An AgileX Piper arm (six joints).
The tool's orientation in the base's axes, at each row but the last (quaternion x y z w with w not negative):
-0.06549, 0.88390, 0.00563, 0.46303
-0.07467, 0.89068, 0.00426, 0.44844
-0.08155, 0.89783, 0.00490, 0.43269
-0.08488, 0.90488, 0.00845, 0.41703
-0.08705, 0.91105, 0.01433, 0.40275
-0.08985, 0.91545, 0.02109, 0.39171
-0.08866, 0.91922, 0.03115, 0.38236
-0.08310, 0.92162, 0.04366, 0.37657
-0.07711, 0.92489, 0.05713, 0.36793
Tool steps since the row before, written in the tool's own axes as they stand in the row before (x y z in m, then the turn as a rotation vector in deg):
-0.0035, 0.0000, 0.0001, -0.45, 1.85, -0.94
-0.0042, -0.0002, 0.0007, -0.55, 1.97, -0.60
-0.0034, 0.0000, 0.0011, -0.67, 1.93, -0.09
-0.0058, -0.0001, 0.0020, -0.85, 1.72, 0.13
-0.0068, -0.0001, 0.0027, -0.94, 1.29, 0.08
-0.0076, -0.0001, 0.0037, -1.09, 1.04, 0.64
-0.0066, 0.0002, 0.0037, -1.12, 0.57, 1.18
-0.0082, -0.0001, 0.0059, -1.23, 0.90, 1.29
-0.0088, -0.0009, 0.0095, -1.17, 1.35, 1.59
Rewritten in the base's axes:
0.0021, 0.0004, 0.0028, -0.74, 1.82, 0.81
0.0031, 0.0004, 0.0030, -0.43, 1.97, 0.68
0.0029, 0.0006, 0.0020, 0.05, 1.99, 0.46
0.0052, 0.0009, 0.0031, 0.36, 1.83, 0.46
0.0065, 0.0012, 0.0032, 0.46, 1.42, 0.58
0.0078, 0.0014, 0.0029, 1.01, 1.25, 0.31
0.0071, 0.0016, 0.0021, 1.49, 0.86, -0.05
0.0098, 0.0017, 0.0015, 1.58, 1.22, -0.04
0.0129, 0.0015, -0.0008, 1.66, 1.70, -0.28

